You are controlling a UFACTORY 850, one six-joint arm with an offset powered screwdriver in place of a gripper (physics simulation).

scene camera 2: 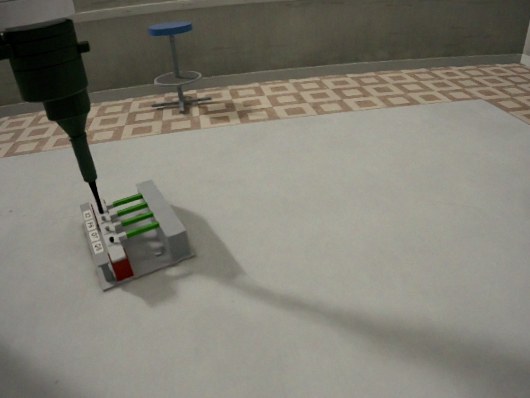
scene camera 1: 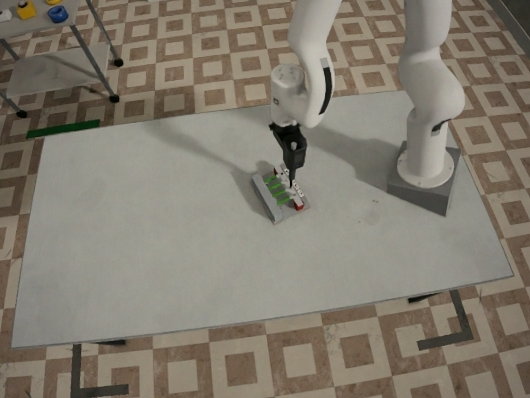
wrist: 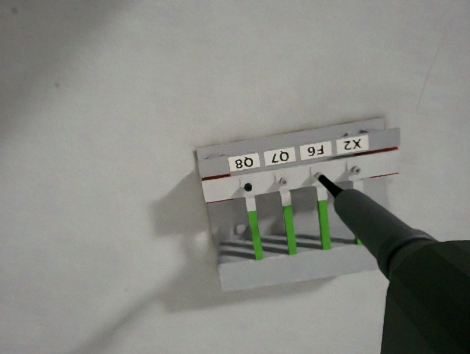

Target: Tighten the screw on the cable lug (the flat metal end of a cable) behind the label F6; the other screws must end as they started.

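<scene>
My screwdriver bit (scene camera 1: 291, 186) (scene camera 2: 101, 212) (wrist: 320, 176) points down at the screw behind the F6 label (scene camera 2: 90, 224) (wrist: 315, 150). In the wrist view its tip overlaps that screw's head and hides most of it; I cannot tell how well it is seated. The F6 cable lug (wrist: 322, 193) joins a green cable (wrist: 324, 225). In the wrist view the X2 screw (wrist: 355, 170) is right of the tip, the Q7 screw (wrist: 283, 181) is left of it, and a dark round spot (wrist: 248, 187) lies behind Q8. The tool has no fingers.
The grey terminal fixture (scene camera 1: 265, 197) (scene camera 2: 167, 215) (wrist: 295, 272) stands on the table (scene camera 1: 150, 250) (scene camera 2: 350, 225), with a raised wall at the cables' far ends. The robot's base block (scene camera 1: 422, 195) is at the table's right. A blue-topped stool (scene camera 2: 170, 28) stands beyond the table.
</scene>
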